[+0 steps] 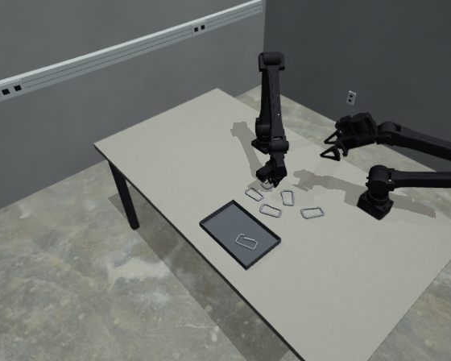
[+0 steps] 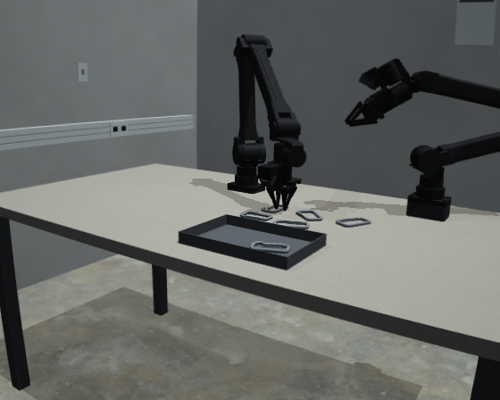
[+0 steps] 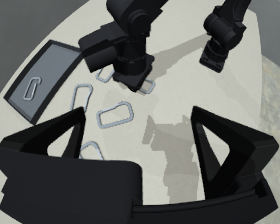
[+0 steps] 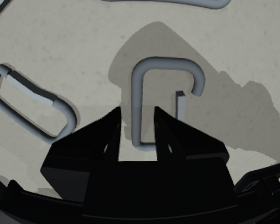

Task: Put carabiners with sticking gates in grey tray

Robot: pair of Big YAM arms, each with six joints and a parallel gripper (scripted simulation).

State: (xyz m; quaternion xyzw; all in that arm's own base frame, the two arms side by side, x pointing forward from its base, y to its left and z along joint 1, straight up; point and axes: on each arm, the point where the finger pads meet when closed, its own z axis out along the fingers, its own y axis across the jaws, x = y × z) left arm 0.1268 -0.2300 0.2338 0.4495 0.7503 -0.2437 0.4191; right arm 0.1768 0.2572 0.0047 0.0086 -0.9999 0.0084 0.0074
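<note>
Now: the grey tray 33 cm ahead of my right hand and 9 cm to the left of it.
</note>
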